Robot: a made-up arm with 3 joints. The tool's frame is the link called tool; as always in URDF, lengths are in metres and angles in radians. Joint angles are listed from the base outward. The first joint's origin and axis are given. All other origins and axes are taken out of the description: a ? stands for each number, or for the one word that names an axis. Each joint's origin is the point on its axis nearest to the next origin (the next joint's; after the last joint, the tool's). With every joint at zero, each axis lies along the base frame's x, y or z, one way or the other. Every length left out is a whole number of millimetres.
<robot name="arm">
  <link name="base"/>
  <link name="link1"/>
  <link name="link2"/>
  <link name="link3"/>
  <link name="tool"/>
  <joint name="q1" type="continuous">
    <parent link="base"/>
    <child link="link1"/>
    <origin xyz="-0.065 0 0.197"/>
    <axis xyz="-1 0 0"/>
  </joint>
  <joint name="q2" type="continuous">
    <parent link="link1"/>
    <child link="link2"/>
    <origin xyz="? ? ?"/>
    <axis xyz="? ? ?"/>
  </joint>
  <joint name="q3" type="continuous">
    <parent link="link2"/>
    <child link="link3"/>
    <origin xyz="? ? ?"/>
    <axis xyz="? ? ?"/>
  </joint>
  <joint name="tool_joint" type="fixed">
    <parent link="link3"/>
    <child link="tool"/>
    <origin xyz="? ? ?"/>
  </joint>
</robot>
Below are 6 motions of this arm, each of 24 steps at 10 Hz.
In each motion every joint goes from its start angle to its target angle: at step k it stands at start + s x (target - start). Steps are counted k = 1, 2, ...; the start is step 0. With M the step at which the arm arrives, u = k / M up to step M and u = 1 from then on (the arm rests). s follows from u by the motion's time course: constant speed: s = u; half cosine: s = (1 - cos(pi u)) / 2; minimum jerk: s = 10 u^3 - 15 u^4 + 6 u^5.
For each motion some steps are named. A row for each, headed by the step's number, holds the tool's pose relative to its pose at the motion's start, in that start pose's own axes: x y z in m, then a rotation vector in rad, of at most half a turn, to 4 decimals.
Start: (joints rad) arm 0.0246 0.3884 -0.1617
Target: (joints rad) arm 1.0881 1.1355 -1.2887
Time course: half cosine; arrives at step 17
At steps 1, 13, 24:
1: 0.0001 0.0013 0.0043 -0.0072 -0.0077 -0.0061
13: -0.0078 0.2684 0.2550 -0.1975 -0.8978 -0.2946
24: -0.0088 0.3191 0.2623 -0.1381 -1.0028 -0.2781

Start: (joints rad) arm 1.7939 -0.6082 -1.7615
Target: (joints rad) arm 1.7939 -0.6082 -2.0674
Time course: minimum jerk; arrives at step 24
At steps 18, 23, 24:
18: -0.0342 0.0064 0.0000 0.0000 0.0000 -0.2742
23: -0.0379 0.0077 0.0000 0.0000 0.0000 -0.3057
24: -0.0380 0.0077 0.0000 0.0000 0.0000 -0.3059

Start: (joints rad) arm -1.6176 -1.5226 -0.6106
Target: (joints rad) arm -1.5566 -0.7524 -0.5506
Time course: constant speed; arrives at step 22
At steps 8, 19, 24:
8: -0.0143 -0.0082 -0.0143 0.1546 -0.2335 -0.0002
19: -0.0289 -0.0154 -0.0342 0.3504 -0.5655 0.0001
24: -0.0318 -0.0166 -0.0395 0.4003 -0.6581 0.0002

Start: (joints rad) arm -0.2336 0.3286 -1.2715
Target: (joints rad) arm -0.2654 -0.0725 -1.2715
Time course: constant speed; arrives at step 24
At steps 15, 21, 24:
15: 0.0046 0.0080 0.0148 -0.2338 0.0926 -0.0040
21: 0.0071 0.0126 0.0197 -0.3272 0.1299 -0.0043
24: 0.0085 0.0151 0.0220 -0.3739 0.1486 -0.0041

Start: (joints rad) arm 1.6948 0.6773 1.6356
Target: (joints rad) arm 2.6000 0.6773 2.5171
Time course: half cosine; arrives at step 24
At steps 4, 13, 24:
4: 0.0195 -0.0152 0.0177 0.0045 0.0471 0.0970
13: 0.1919 -0.0814 0.1060 0.1261 0.3884 0.8121
24: 0.3404 -0.0765 0.1272 0.3681 0.6651 1.4087

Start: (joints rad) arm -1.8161 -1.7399 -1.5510
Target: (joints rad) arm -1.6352 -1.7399 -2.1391
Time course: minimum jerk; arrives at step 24
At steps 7, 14, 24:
7: -0.0164 -0.0090 -0.0017 -0.0001 0.0046 -0.1167
14: -0.0693 -0.0265 -0.0066 -0.0034 0.0198 -0.5008
24: -0.1025 -0.0286 -0.0092 -0.0084 0.0300 -0.7664

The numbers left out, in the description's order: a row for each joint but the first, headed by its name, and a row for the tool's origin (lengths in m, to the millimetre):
q2: xyz 0 -0.391 0.079, axis 0 -1 0
q3: xyz 0.027 0 0.035, axis 0 0 1
tool: xyz -0.006 -0.127 0

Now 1 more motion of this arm.
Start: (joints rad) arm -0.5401 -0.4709 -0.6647
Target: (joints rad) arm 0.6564 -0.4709 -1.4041
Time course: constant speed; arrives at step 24
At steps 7, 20, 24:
7: -0.1288 0.0229 0.1346 -0.2238 -0.2181 -0.3722
20: -0.3722 0.2009 0.2528 -0.5201 -0.7635 -1.0256
24: -0.4319 0.2755 0.2491 -0.5762 -0.9692 -1.2061

